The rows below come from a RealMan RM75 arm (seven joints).
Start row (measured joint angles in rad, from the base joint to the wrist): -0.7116, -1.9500, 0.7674, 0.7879, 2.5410, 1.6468, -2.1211
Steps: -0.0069, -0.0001, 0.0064, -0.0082, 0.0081, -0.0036, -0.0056; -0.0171, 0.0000, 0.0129, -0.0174, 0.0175, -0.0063, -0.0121; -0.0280, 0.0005, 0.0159, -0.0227, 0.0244, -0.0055, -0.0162; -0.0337, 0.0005, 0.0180, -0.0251, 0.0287, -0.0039, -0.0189; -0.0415, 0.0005, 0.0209, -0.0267, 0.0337, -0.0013, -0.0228; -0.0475, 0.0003, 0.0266, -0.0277, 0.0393, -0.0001, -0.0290; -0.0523, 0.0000, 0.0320, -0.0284, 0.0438, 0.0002, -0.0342; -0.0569, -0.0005, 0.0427, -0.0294, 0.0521, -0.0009, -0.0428; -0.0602, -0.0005, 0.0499, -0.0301, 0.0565, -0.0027, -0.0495; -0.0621, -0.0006, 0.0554, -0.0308, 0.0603, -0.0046, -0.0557; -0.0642, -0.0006, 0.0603, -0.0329, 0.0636, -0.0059, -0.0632; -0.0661, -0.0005, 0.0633, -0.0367, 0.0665, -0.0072, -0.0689; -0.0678, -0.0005, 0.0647, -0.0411, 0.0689, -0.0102, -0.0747; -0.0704, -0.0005, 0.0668, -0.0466, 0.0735, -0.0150, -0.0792; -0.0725, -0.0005, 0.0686, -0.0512, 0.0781, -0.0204, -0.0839; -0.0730, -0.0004, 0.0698, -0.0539, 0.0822, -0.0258, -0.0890; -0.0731, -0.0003, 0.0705, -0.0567, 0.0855, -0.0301, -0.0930; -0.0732, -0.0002, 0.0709, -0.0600, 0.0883, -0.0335, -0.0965
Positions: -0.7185, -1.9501, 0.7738, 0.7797, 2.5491, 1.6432, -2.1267; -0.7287, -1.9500, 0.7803, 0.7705, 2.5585, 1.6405, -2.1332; -0.7396, -1.9495, 0.7833, 0.7652, 2.5654, 1.6413, -2.1373; -0.7453, -1.9495, 0.7854, 0.7628, 2.5697, 1.6429, -2.1400; -0.7531, -1.9495, 0.7883, 0.7612, 2.5747, 1.6455, -2.1439; -0.7591, -1.9497, 0.7940, 0.7602, 2.5803, 1.6467, -2.1501; -0.7639, -1.9500, 0.7994, 0.7595, 2.5848, 1.6470, -2.1553; -0.7685, -1.9505, 0.8101, 0.7585, 2.5931, 1.6459, -2.1639; -0.7718, -1.9505, 0.8173, 0.7578, 2.5975, 1.6441, -2.1706; -0.7737, -1.9506, 0.8228, 0.7571, 2.6013, 1.6422, -2.1768; -0.7758, -1.9506, 0.8277, 0.7550, 2.6046, 1.6409, -2.1843; -0.7777, -1.9505, 0.8307, 0.7512, 2.6075, 1.6396, -2.1900; -0.7794, -1.9505, 0.8321, 0.7468, 2.6099, 1.6366, -2.1958; -0.7820, -1.9505, 0.8342, 0.7413, 2.6145, 1.6318, -2.2003; -0.7841, -1.9505, 0.8360, 0.7367, 2.6191, 1.6264, -2.2050; -0.7846, -1.9504, 0.8372, 0.7340, 2.6232, 1.6210, -2.2101; -0.7847, -1.9503, 0.8379, 0.7312, 2.6265, 1.6167, -2.2141; -0.7848, -1.9502, 0.8383, 0.7279, 2.6293, 1.6133, -2.2176
